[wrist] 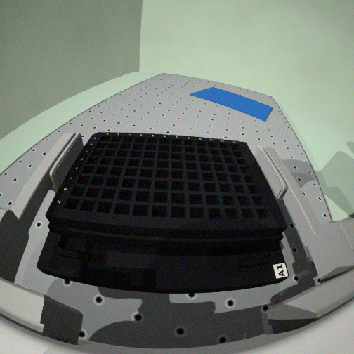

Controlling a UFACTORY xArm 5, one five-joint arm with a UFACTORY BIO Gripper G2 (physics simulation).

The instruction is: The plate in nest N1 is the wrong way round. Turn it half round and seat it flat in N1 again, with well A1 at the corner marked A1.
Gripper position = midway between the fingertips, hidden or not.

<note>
In view: my gripper (170,146), a black well plate (154,189), a black nest (134,267) and a flat blue rectangle (254,108).
</note>
